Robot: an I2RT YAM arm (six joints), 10 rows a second.
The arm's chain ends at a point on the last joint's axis. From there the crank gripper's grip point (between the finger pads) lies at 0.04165 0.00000 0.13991 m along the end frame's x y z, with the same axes.
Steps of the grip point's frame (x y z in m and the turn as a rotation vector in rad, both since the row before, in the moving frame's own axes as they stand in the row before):
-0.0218, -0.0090, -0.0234, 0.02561, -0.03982, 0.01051
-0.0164, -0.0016, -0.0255, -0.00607, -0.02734, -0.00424
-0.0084, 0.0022, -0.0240, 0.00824, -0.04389, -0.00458
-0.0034, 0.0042, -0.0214, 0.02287, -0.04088, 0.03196
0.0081, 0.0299, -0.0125, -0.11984, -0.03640, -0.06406
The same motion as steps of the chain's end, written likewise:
-0.0162, -0.0058, -0.0249, 0.02561, -0.03982, 0.01051
-0.0126, -0.0023, -0.0266, -0.00607, -0.02734, -0.00424
-0.0022, 0.0035, -0.0257, 0.00824, -0.04389, -0.00458
0.0023, 0.0062, -0.0230, 0.02287, -0.04088, 0.03196
0.0128, 0.0156, -0.0131, -0.11984, -0.03640, -0.06406

